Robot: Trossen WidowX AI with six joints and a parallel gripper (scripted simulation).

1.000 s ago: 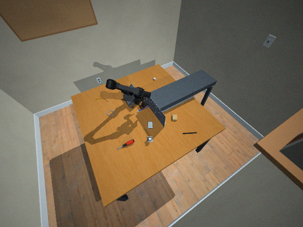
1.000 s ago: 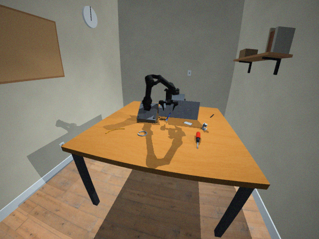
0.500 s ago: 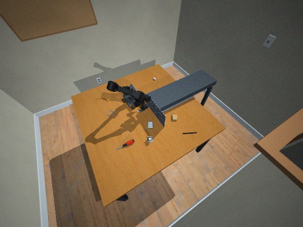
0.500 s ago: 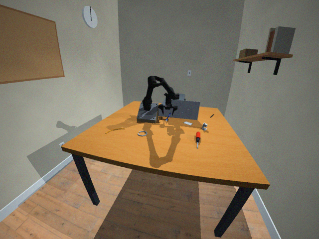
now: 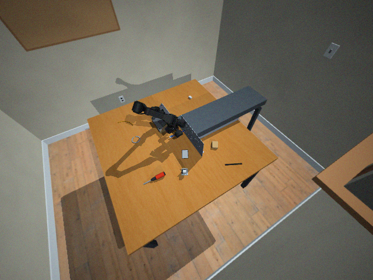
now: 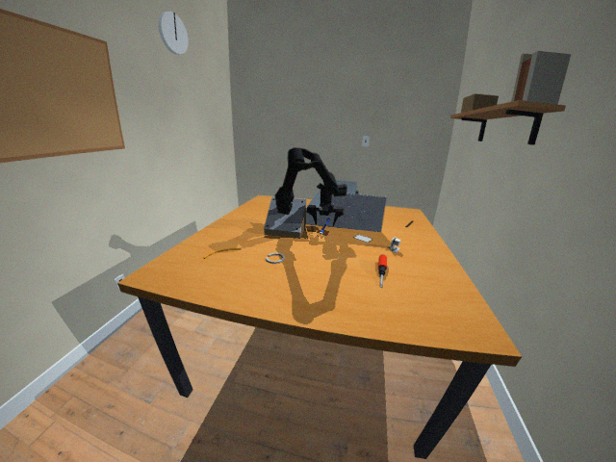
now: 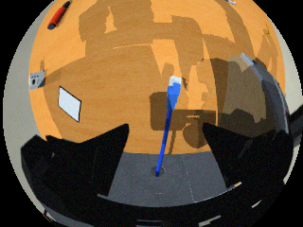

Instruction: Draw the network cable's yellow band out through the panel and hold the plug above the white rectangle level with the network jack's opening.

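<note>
My hand is 10 mm past the plug, 40 mm to the left of it and 50 mm above it. The rest, counted from my hand: wooden block: 250 mm ahead, 270 mm to the left, 70 mm below; then red screwdriver: 300 mm ahead, 320 mm to the right, 60 mm below; then white rectangle: 210 mm ahead, 10 mm to the right, 80 mm below.
</note>
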